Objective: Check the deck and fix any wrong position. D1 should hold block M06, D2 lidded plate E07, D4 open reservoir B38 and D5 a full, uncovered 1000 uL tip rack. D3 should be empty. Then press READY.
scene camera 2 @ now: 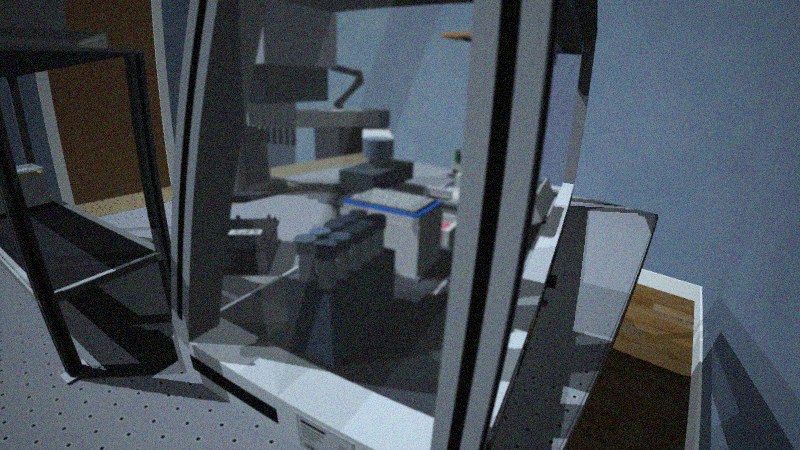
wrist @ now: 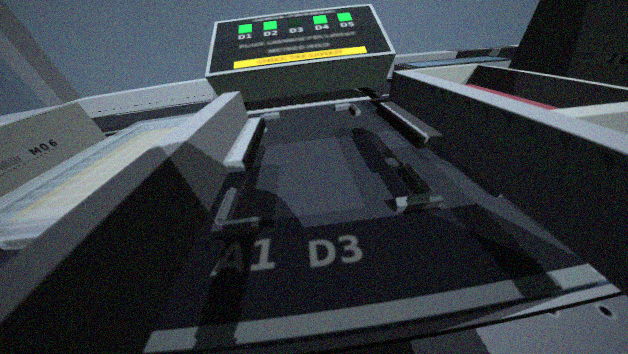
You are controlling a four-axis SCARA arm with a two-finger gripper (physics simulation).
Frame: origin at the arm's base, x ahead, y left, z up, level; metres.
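Seen in the pictures: gripper, fingertip midpoint: [scene camera 2: 443,199] [wrist: 319,100].
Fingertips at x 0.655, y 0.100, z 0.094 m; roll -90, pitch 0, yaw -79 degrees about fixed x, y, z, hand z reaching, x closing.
Offsets run from my fingertips to a thing's top centre. "spot": to the spot under its first point.
My gripper [wrist: 319,100] is shut on nothing, its two wide-set fingers above slot D3 @(spot: 0.005 m left, 0.087 m back, 0.033 m down) [wrist: 285,300]; the fingertips are hard to make out in scene camera 2. D3 holds no labware in the wrist view. Block M06 @(spot: 0.211 m left, 0.027 m back, 0.022 m down) [wrist: 42,165] stands at far left. A pale lidded plate @(0.129 m left, 0.015 m back, 0.016 m down) [wrist: 95,182] lies left of D3, partly behind the left finger; its label does not show. The open reservoir @(0.114 m right, 0.036 m ahead, 0.002 m down) [wrist: 510,96] with red content is partly hidden behind the right finger. The uncovered tip rack [scene camera 2: 416,240] [wrist: 575,65] has a blue rim. The READY button cannot be made out.
A status screen @(spot: 0.031 m left, 0.134 m ahead, 0.027 m up) [wrist: 300,42] behind D3 shows green squares for D1, D2, D4 and D5, a dark one for D3, and a yellow bar. A rack of dark-capped tubes [scene camera 2: 358,279] stands near the tip rack. A tall frame post @(spot: 0.496 m right, 0.336 m ahead, 0.167 m up) [scene camera 2: 481,223] partly blocks scene camera 2.
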